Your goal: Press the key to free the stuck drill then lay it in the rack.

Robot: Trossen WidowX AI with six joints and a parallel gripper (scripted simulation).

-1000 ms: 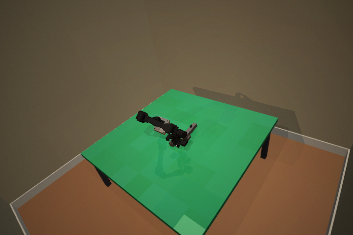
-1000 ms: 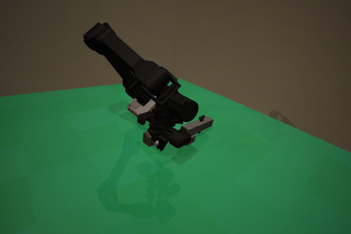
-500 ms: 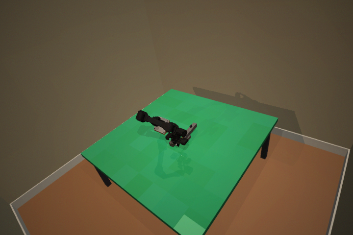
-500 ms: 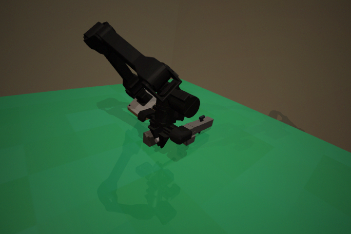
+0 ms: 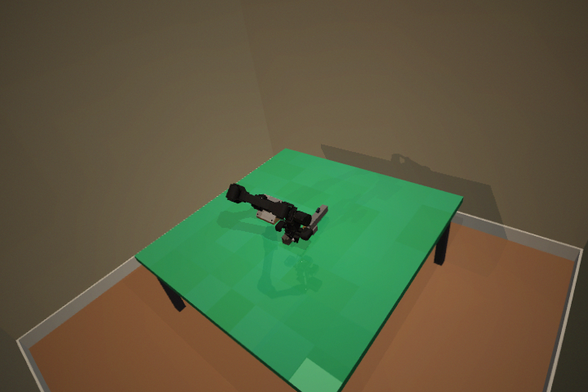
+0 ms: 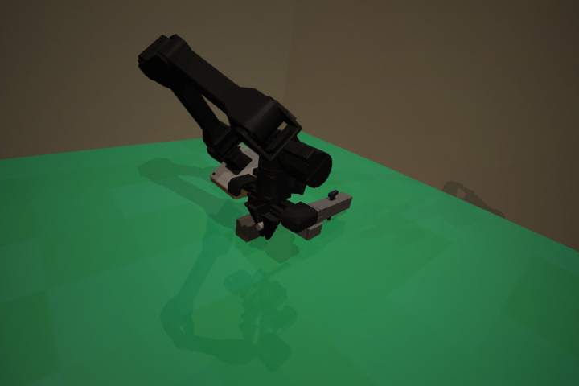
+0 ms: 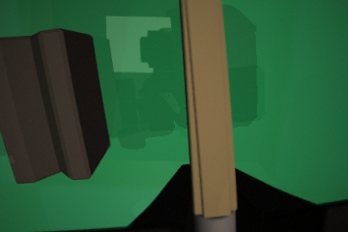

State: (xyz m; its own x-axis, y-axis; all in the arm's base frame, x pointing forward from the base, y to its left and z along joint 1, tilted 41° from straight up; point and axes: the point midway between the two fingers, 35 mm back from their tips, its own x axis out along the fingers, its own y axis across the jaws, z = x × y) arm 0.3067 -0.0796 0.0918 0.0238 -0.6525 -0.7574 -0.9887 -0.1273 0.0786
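Now: the notched grey rack 8 cm behind my gripper tip, 2 cm to the left of it and 2 cm below it. Round my gripper tip: dark key: 22 cm to the left, 3 cm behind, 1 cm above; then long grey block: 20 cm to the left, 3 cm behind, 1 cm below.
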